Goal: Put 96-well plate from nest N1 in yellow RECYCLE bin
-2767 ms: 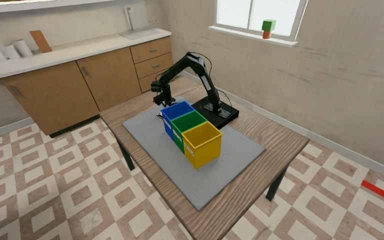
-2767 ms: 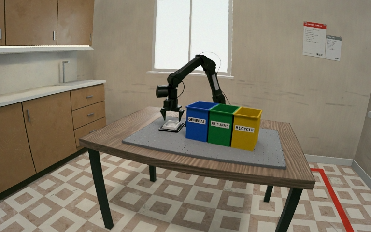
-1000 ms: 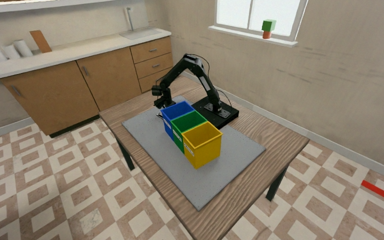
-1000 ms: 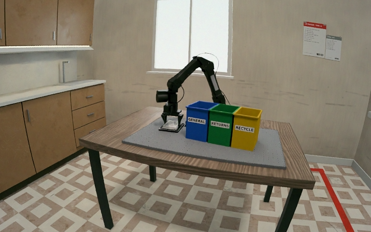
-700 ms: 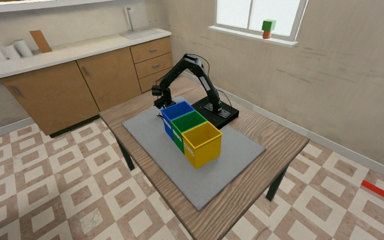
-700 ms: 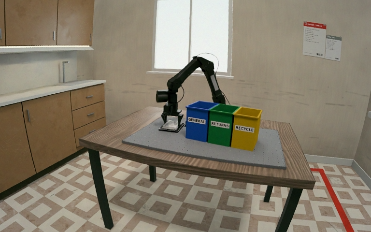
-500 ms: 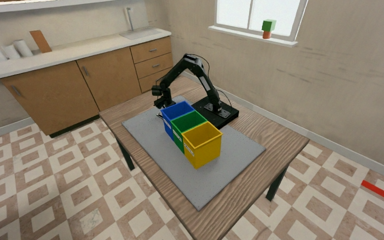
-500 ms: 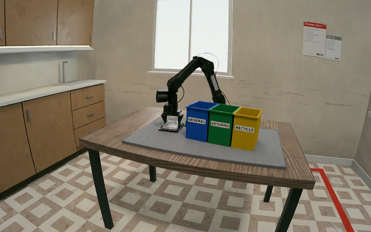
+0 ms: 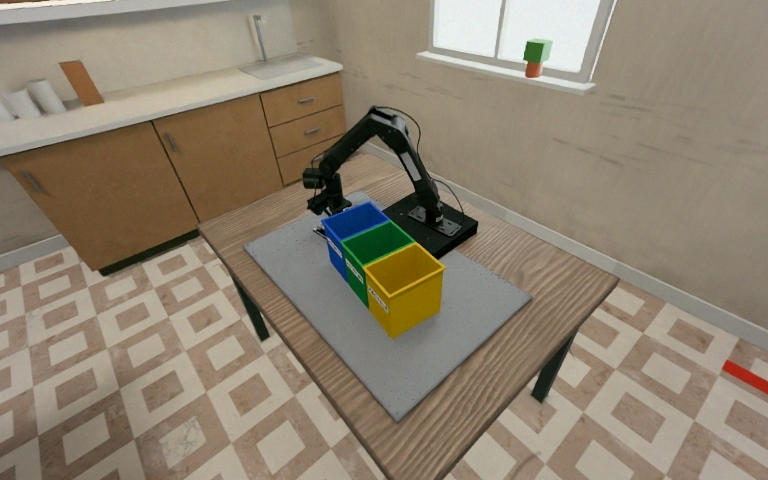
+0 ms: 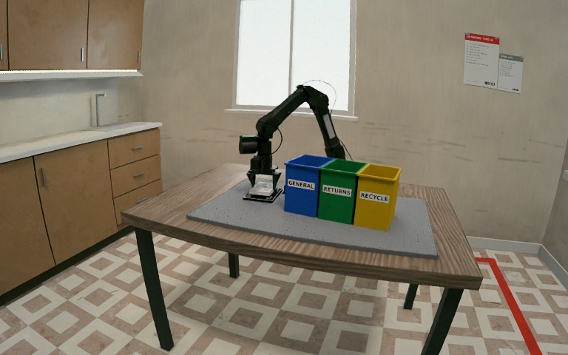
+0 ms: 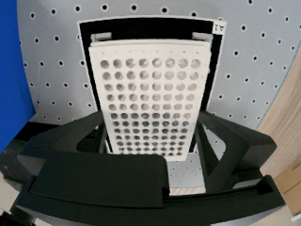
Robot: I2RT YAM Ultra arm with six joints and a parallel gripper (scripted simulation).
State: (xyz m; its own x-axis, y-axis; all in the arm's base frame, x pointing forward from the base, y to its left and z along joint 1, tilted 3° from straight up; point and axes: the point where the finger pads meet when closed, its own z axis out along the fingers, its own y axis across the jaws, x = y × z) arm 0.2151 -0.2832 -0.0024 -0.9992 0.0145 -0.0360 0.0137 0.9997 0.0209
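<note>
The black plate nest is 3 cm below my hand. From my hand the other things lie so: green returns bin 33 cm to the left, 11 cm ahead, 6 cm above; blue general bin 20 cm to the left, 8 cm ahead, 6 cm above; white 96-well plate right at my hand.
</note>
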